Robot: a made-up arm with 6 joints. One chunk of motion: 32 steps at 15 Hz.
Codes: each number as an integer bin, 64 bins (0 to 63) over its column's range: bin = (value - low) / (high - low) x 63, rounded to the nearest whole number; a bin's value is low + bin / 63 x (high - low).
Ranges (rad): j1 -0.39..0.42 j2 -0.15..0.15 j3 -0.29..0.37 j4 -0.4..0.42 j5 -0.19..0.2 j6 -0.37..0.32
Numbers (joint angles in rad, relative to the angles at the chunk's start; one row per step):
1: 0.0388 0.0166 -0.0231 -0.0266 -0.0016 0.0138
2: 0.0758 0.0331 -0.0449 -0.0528 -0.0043 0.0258
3: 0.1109 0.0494 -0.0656 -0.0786 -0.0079 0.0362
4: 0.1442 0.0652 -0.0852 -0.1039 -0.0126 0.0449
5: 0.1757 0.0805 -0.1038 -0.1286 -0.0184 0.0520
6: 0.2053 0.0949 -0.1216 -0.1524 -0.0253 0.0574
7: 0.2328 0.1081 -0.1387 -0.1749 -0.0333 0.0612
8: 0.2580 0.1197 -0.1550 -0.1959 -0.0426 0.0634
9: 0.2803 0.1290 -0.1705 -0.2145 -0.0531 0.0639
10: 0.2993 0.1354 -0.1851 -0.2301 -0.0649 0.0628
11: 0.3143 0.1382 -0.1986 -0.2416 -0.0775 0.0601
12: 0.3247 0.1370 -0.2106 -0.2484 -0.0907 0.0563
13: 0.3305 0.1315 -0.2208 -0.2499 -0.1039 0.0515
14: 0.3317 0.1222 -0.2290 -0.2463 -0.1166 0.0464
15: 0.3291 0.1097 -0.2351 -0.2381 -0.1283 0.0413
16: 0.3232 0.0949 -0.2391 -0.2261 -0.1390 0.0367
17: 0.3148 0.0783 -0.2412 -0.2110 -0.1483 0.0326
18: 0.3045 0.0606 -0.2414 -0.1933 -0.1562 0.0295
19: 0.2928 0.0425 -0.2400 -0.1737 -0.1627 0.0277
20: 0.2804 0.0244 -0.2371 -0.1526 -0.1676 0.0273
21: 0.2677 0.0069 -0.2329 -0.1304 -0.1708 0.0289
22: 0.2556 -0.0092 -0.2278 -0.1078 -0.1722 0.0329
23: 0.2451 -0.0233 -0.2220 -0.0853 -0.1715 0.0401
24: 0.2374 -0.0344 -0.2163 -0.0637 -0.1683 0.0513
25: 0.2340 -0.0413 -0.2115 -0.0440 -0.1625 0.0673
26: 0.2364 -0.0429 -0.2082 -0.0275 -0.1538 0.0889
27: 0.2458 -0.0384 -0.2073 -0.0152 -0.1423 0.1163
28: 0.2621 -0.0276 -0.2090 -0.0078 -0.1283 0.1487
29: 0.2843 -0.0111 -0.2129 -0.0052 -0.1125 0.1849
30: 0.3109 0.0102 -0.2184 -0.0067 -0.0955 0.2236
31: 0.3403 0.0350 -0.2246 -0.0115 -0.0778 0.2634
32: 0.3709 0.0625 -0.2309 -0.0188 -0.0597 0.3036
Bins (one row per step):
1: 33 35 25 29 30 35
2: 36 38 23 27 30 36
3: 39 42 21 25 29 37
4: 42 45 20 23 29 38
5: 44 48 18 21 28 39
6: 46 51 16 19 27 39
7: 48 54 14 17 25 39
8: 50 57 13 16 24 40
9: 52 59 11 14 22 40
10: 54 60 10 13 20 40
11: 55 61 9 12 18 39
12: 56 60 8 12 16 39
13: 56 59 7 12 14 38
14: 56 57 6 12 12 38
15: 56 55 5 12 10 38
16: 55 51 5 13 8 37
17: 55 48 5 15 7 37
18: 54 44 5 16 5 36
19: 53 40 5 17 4 36
20: 52 37 5 19 4 36
21: 51 33 5 21 3 36
22: 50 30 6 22 3 37
23: 49 27 6 24 3 37
24: 49 24 7 26 4 38
25: 49 23 7 27 4 40
26: 49 22 8 29 6 42
27: 49 23 8 30 8 44
28: 51 26 8 30 10 47
29: 52 29 7 30 13 51
30: 55 34 7 30 15 54
31: 57 39 6 30 18 58
32: 59 45 6 29 21 62

